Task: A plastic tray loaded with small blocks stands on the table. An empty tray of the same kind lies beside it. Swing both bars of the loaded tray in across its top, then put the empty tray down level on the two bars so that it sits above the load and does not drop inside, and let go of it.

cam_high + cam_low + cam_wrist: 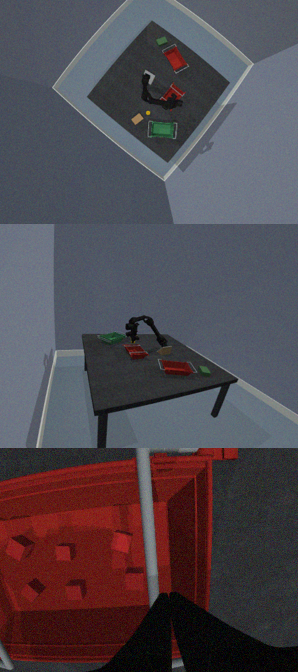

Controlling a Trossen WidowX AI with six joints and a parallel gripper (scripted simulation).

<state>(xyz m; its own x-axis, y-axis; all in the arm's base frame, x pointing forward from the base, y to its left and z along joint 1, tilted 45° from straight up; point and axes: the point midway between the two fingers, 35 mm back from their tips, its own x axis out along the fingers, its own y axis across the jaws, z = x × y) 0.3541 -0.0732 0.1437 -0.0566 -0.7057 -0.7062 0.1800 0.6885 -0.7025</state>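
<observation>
My gripper tip is now 160 mm past the red tray, 510 mm to the right of it and 50 mm above it. From my gripper tip the other things lie so: green block: 420 mm behind, 650 mm to the left, 70 mm below; tan block: 220 mm behind, 330 mm to the right, 60 mm below; yellow piece: 140 mm behind, 210 mm to the right, 80 mm below.
</observation>
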